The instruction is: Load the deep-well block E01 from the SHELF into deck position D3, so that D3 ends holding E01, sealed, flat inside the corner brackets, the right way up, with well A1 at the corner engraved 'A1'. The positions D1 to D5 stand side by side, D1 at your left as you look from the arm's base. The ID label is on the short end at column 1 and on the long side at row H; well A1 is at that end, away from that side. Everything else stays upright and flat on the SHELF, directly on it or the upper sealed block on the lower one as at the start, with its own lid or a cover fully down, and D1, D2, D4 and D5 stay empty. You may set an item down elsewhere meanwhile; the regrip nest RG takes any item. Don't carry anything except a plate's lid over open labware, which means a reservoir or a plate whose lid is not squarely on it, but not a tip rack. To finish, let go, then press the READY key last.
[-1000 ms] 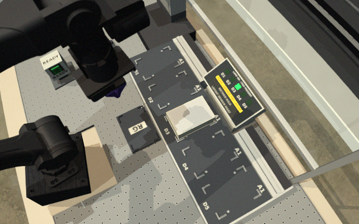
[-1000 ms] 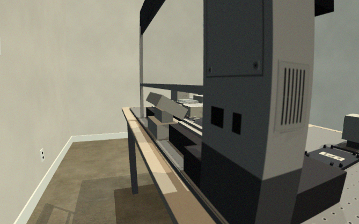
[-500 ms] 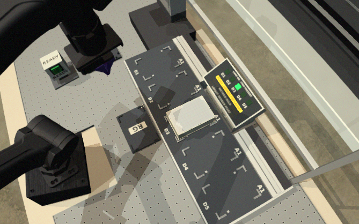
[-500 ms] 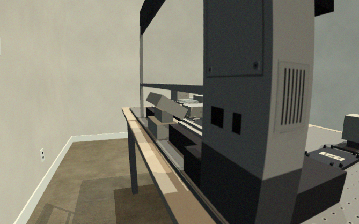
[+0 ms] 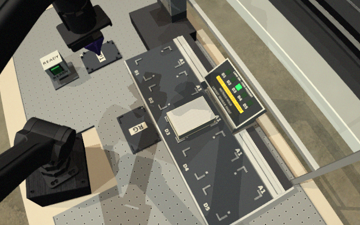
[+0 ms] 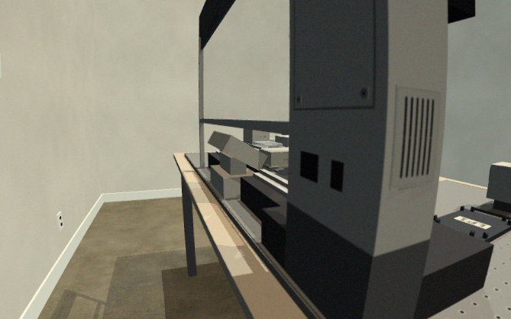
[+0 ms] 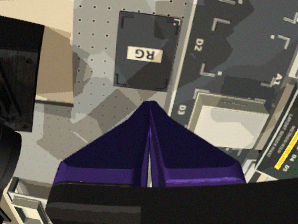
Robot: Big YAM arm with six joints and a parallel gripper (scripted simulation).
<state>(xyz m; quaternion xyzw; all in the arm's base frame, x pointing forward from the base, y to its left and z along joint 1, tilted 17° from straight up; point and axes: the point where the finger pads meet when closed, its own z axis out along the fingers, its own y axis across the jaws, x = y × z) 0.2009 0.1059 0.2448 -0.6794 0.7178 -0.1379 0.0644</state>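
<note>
Now: the ready key 12 cm behind my hand, 25 cm to the left of it and 24 cm below it. The rest, counted from my hand: regrip nest RG 1 cm behind, 9 cm to the right, 31 cm below; then deep-well block 13 cm ahead, 20 cm to the right, 24 cm below; then LP1 pad 5 cm ahead, 26 cm to the left, 31 cm below.
</note>
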